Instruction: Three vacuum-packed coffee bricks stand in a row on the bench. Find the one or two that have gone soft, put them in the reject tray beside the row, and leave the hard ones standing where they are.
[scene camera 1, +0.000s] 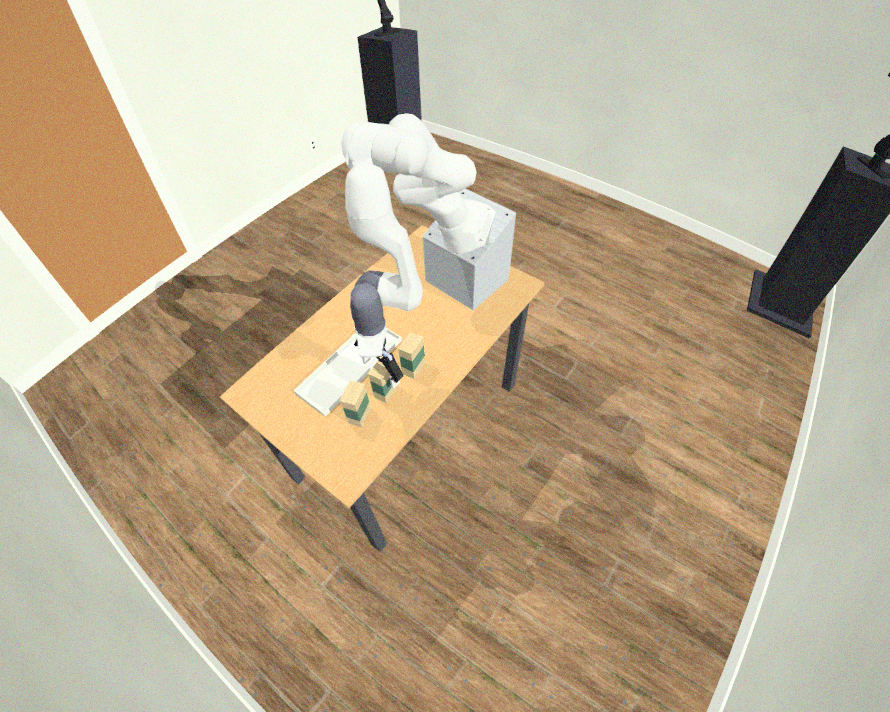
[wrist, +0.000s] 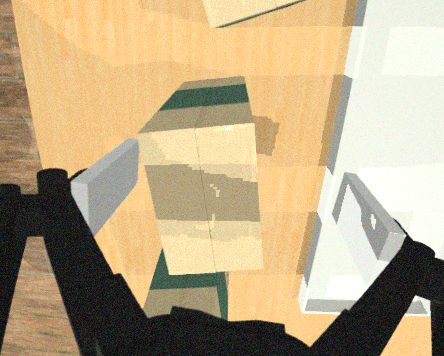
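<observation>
Three tan coffee bricks with green bands stand in a row. The middle brick is between the spread fingers in the wrist view, with bench visible on both sides of it. The brick nearer the robot base is partly hidden at the bottom of the wrist view. The far brick is cut off at the top of the wrist view. My gripper is open and empty, low over the middle brick. The white reject tray lies beside the row. Softness cannot be seen.
The wooden bench has its edge to the left in the wrist view. The right finger stands over the tray's near end. The grey robot base block stands at the bench's far end.
</observation>
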